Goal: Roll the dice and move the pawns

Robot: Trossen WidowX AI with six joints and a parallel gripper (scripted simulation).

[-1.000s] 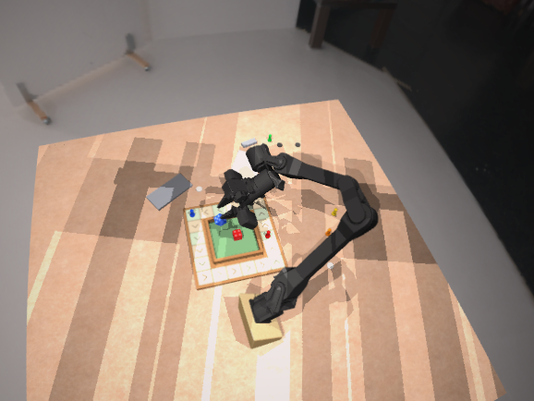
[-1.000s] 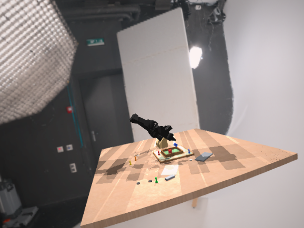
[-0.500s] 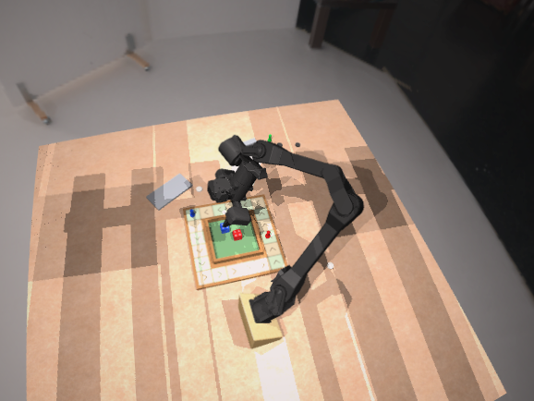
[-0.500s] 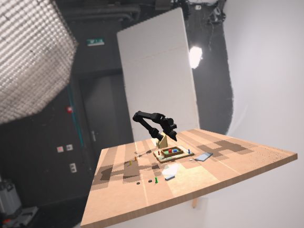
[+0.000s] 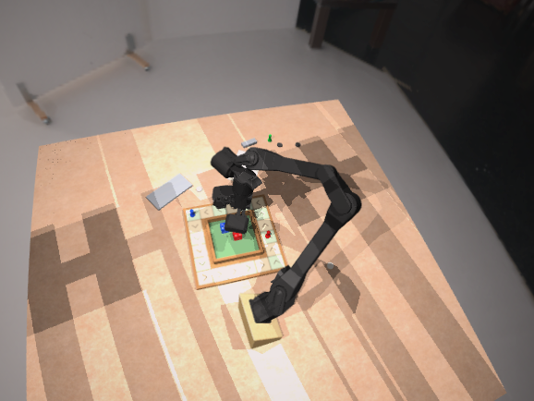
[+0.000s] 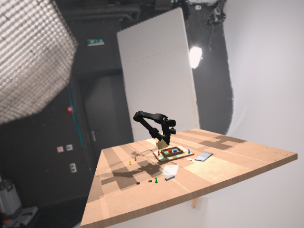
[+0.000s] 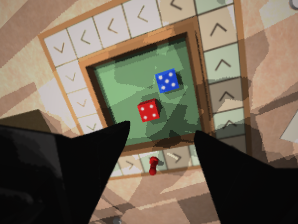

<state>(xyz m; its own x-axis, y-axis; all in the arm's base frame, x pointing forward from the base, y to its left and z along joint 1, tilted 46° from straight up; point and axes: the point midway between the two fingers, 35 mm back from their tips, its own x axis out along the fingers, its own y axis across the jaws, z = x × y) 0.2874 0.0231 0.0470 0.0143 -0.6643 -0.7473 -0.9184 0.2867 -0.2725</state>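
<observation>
The red pawn lies 9 cm to the right of my gripper tip, 7 cm below it and 4 cm behind it. Round my gripper tip: blue pawn 13 cm to the left, 9 cm ahead, 7 cm below; orange pawn 29 cm to the right, 8 cm below, 8 cm behind; grey plate 21 cm ahead, 19 cm to the left, 9 cm below.
</observation>
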